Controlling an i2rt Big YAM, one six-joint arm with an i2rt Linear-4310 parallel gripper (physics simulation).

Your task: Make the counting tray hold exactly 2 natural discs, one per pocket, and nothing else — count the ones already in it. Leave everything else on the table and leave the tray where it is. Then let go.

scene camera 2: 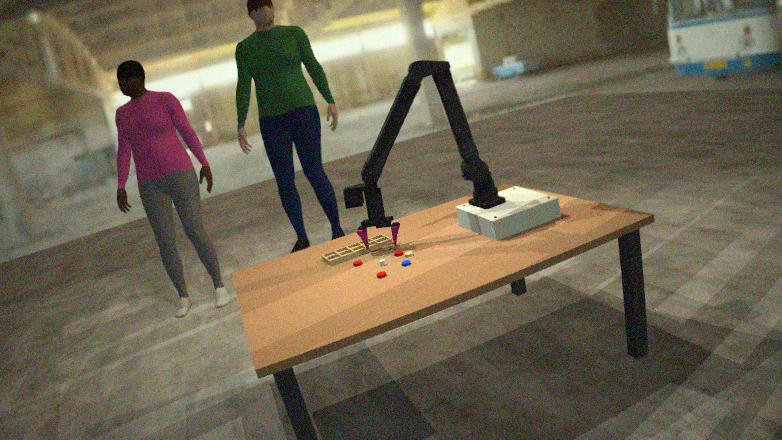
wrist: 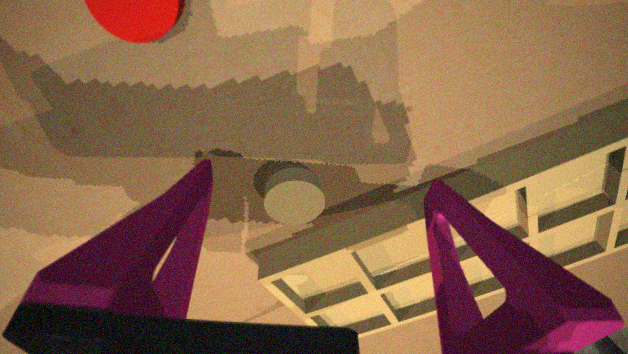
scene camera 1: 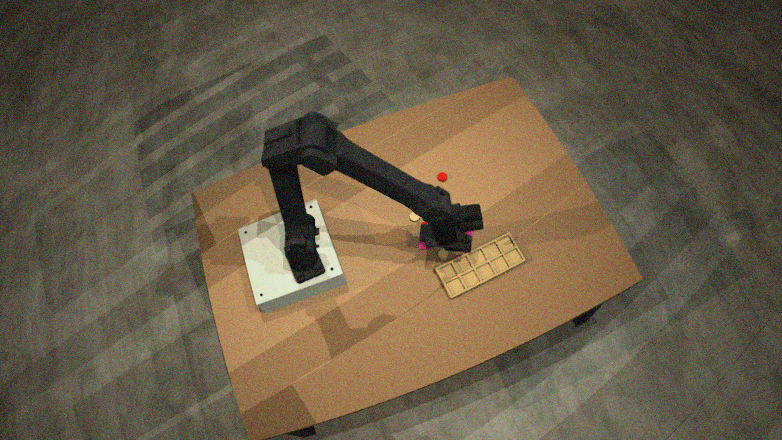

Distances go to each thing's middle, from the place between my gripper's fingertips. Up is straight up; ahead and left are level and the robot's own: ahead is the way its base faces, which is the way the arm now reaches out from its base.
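Counting tray [scene camera 1: 487,262]: 6 cm ahead of my hand, 9 cm to the right of it.
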